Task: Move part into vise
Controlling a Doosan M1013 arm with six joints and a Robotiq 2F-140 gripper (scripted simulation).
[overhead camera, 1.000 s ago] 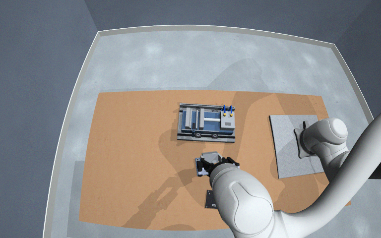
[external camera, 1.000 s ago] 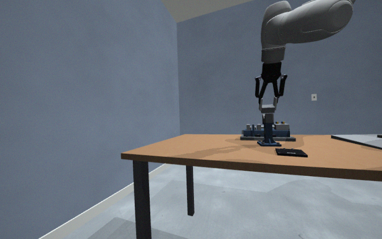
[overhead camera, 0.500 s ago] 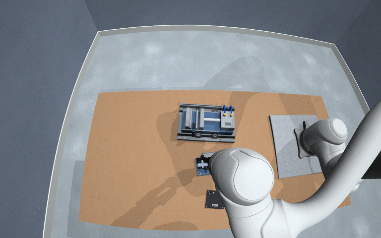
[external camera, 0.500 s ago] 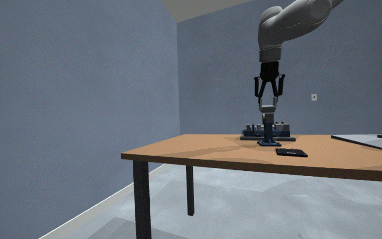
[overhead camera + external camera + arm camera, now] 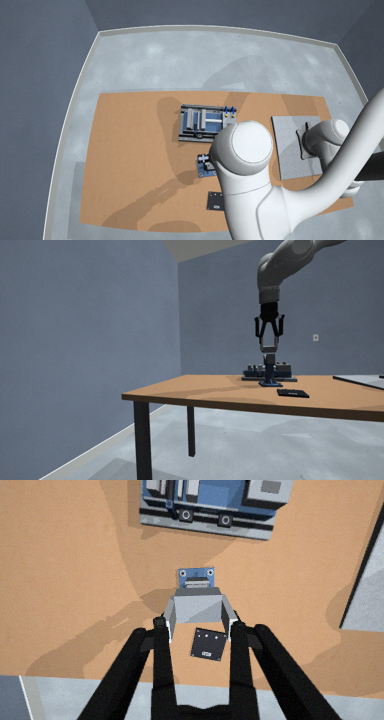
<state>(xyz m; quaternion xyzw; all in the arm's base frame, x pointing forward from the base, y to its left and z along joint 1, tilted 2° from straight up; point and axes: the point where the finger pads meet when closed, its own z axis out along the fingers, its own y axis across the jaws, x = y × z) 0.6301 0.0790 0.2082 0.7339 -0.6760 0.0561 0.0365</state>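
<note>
My hand is 10 mm to the left of the part and 30 mm above it. Round my hand: cylinder rod: 40 mm behind, 220 mm to the right, 130 mm below; work stop: 60 mm ahead, 180 mm to the right, 120 mm below; V-block post: 150 mm below.
</note>
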